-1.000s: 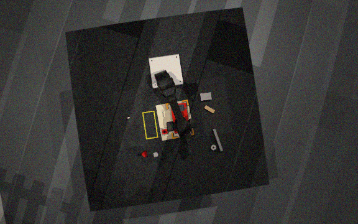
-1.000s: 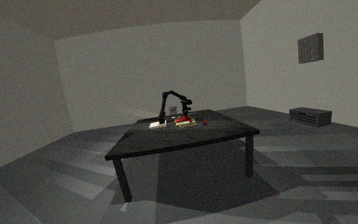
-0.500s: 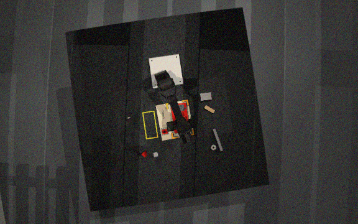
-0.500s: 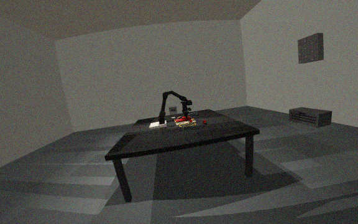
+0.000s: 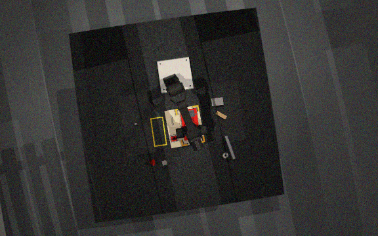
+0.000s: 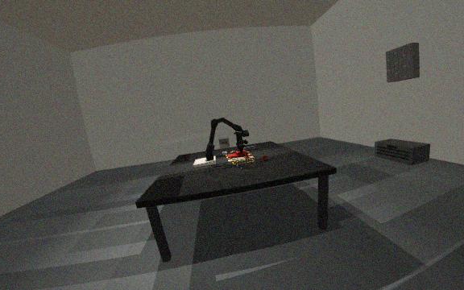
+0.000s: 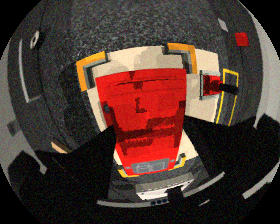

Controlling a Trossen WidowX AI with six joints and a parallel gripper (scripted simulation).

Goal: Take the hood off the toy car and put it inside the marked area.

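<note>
Now: gripper tip 1 cm below the red hood. The rest, counted from my gripper tip: tan block: 9 cm behind, 20 cm to the left, 3 cm below; grey rod: 12 cm ahead, 25 cm to the left, 2 cm below.
</note>
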